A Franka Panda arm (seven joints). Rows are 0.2 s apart.
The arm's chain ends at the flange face. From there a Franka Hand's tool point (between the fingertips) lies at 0.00 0.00 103.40 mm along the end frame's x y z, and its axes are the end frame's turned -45 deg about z.
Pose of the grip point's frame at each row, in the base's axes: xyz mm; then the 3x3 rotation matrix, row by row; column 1 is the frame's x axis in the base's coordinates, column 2 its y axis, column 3 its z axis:
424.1 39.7 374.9; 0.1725 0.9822 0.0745; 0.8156 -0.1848 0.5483; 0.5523 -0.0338 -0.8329
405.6 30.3 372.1; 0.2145 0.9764 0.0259; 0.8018 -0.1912 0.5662; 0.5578 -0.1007 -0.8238
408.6 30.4 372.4; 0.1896 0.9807 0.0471; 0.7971 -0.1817 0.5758; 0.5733 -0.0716 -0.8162
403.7 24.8 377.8; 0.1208 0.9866 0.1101; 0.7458 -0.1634 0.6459; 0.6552 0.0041 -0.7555
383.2 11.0 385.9; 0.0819 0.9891 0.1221; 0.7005 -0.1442 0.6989; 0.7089 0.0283 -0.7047
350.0 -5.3 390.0; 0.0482 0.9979 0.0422; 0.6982 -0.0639 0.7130; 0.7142 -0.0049 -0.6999
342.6 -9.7 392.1; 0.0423 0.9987 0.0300; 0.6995 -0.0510 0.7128; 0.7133 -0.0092 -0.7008
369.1 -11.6 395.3; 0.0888 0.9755 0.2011; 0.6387 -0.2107 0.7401; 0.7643 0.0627 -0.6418
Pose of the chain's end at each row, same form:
416.4 -17.0 461.0; 0.8165 0.5725 0.0745; 0.4460 -0.7074 0.5483; 0.3666 -0.4144 -0.8329
402.9 -28.2 457.3; 0.8421 0.5387 0.0259; 0.4318 -0.7022 0.5662; 0.3232 -0.4656 -0.8238
403.7 -29.1 456.8; 0.8275 0.5594 0.0471; 0.4352 -0.6921 0.5758; 0.3548 -0.4560 -0.8162
392.3 -42.0 455.9; 0.7831 0.6122 0.1101; 0.4118 -0.6429 0.6459; 0.4662 -0.4604 -0.7555
370.6 -61.3 458.8; 0.7573 0.6415 0.1221; 0.3934 -0.5973 0.6989; 0.5213 -0.4813 -0.7047
345.6 -79.0 462.4; 0.7397 0.6715 0.0422; 0.4485 -0.5389 0.7130; 0.5016 -0.5085 -0.6999
339.5 -83.4 464.6; 0.7361 0.6763 0.0300; 0.4586 -0.5307 0.7128; 0.4979 -0.5109 -0.7008
348.3 -88.1 461.7; 0.7526 0.6270 0.2011; 0.3026 -0.6006 0.7401; 0.5848 -0.4961 -0.6418

